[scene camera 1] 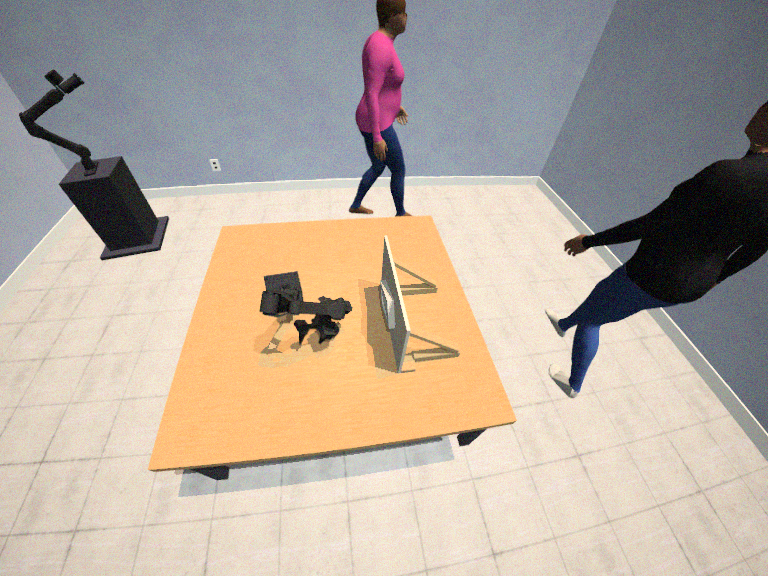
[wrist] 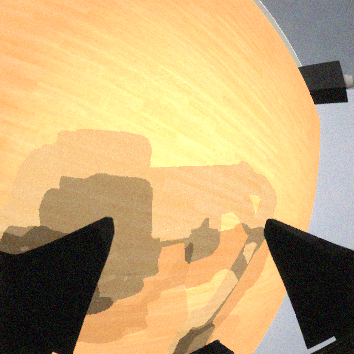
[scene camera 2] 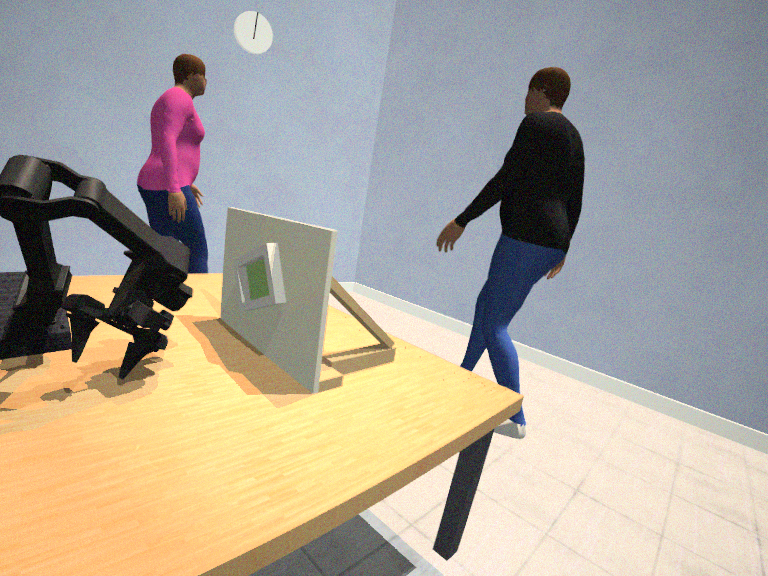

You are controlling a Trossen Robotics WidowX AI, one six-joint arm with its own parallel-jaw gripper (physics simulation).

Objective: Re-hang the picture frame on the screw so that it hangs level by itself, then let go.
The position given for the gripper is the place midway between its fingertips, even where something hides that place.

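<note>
Scene camera 1 shows an upright board (scene camera 1: pixel 400 334) together with the gripper (scene camera 1: pixel 309 343), which is open and holds nothing. Scene camera 2 shows the gripper (scene camera 2: pixel 98 371) too, and the wrist view has the gripper (wrist: pixel 191 227) as well.
</note>
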